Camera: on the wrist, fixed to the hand. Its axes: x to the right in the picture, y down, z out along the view.
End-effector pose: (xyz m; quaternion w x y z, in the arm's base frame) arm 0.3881 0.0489 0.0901 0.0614 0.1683 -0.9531 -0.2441
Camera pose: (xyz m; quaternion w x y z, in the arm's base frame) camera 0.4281 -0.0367 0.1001 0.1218 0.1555 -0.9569 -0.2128
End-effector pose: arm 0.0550 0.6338 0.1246 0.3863 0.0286 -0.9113 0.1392
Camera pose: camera 0.1105 0.5743 0.1738 0.4349 0.0010 -0.8843 0.1700
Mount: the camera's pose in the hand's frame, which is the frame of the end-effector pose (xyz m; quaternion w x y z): -0.0071 -0.0773 -0.0548 0.9976 0.0198 0.0595 0.0295
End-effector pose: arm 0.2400 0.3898 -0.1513 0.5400 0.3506 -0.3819 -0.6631
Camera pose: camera 0.2546 0.3995 -0.2447 0.5740 0.3886 -0.3723 -0.6171
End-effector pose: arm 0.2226 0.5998 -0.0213 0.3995 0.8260 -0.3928 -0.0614
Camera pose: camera 0.2869 0.6671 -0.0407 0.4074 0.8240 -0.3937 0.0075
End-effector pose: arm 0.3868 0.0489 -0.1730 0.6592 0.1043 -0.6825 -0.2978
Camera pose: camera 0.4209 -0.0239 -0.2236 0.7050 0.1147 -0.6506 -0.2579
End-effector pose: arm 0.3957 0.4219 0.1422 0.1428 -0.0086 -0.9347 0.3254
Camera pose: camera 0.4234 0.3934 0.2285 0.1886 -0.0527 -0.9173 0.3468
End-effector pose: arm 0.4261 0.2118 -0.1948 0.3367 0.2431 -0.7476 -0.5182
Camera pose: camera 0.4733 0.1567 -0.2562 0.3909 0.2580 -0.7432 -0.4778
